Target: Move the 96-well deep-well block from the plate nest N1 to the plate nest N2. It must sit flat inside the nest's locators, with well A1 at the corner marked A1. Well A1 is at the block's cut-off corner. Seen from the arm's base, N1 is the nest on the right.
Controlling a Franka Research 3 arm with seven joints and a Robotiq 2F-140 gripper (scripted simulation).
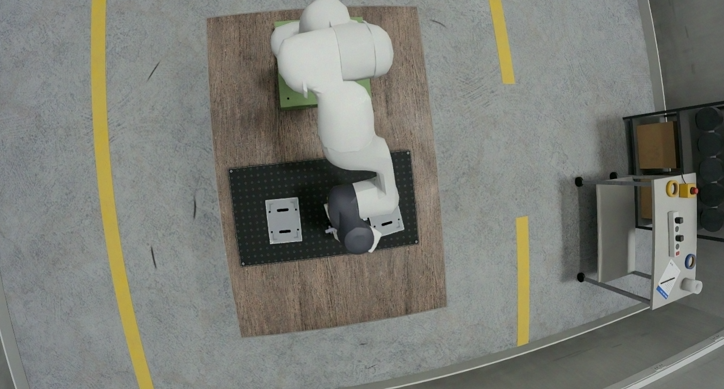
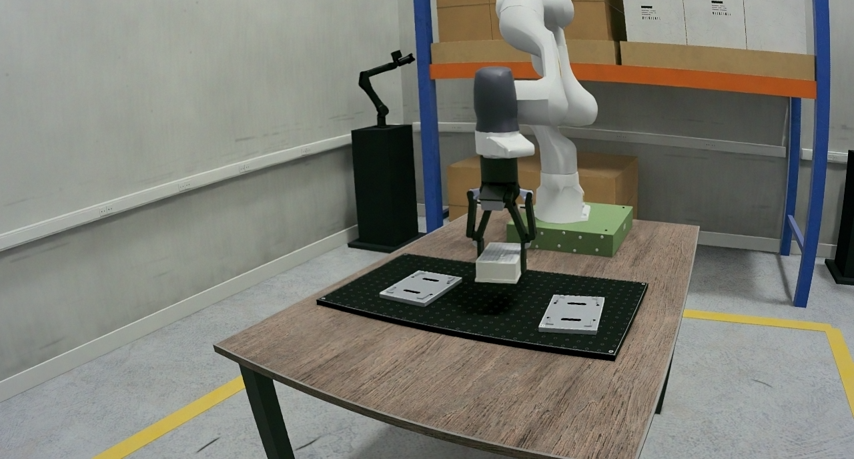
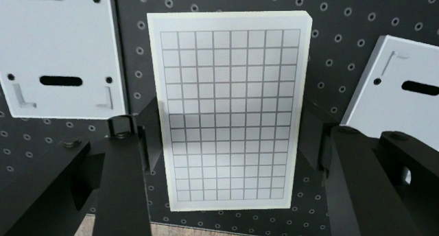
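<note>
Right now my hand is 2 cm short of the nest N2, 17 cm to the right of it and 10 cm above it. The rest, counted from my hand: nest N1: 1 cm behind, 21 cm to the right, 10 cm below; white deep-well block: 1 cm below.
</note>
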